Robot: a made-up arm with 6 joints.
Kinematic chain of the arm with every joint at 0, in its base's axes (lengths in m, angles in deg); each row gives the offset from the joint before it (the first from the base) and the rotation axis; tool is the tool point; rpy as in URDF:
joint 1: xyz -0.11 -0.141 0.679 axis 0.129 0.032 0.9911
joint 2: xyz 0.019 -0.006 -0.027 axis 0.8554 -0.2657 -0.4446
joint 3: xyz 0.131 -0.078 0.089 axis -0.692 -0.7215 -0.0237
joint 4: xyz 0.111 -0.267 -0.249 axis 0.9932 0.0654 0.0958
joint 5: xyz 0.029 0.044 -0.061 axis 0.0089 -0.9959 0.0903
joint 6: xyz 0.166 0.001 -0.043 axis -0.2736 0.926 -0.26
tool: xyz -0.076 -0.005 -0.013 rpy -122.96 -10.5 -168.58
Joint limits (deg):
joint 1: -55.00..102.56
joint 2: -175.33..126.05
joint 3: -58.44..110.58
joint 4: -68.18..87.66
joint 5: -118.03..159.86
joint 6: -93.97..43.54
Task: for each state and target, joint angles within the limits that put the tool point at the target. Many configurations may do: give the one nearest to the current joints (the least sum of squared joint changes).
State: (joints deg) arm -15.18 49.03 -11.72 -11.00 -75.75 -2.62
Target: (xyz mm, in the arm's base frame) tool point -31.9 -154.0 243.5
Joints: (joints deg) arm -14.72 30.35 -34.98 -11.29 -86.87 -9.47
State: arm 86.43 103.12 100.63 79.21 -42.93 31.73
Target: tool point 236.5 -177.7 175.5
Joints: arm 83.27 109.82 92.17 33.32 -42.98 29.38
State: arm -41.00 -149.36 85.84 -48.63 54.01 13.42
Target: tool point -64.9 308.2 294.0
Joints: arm -5.82 -144.95 110.58 -49.05 56.59 13.50
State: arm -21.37 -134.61 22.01 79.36 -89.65 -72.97
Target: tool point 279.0 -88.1 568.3
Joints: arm -3.12 -141.59 41.70 71.26 -90.19 -68.01
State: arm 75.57 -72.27 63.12 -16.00 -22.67 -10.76
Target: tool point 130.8 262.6 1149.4
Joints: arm 62.52 -36.95 97.60 -8.14 -14.94 5.01
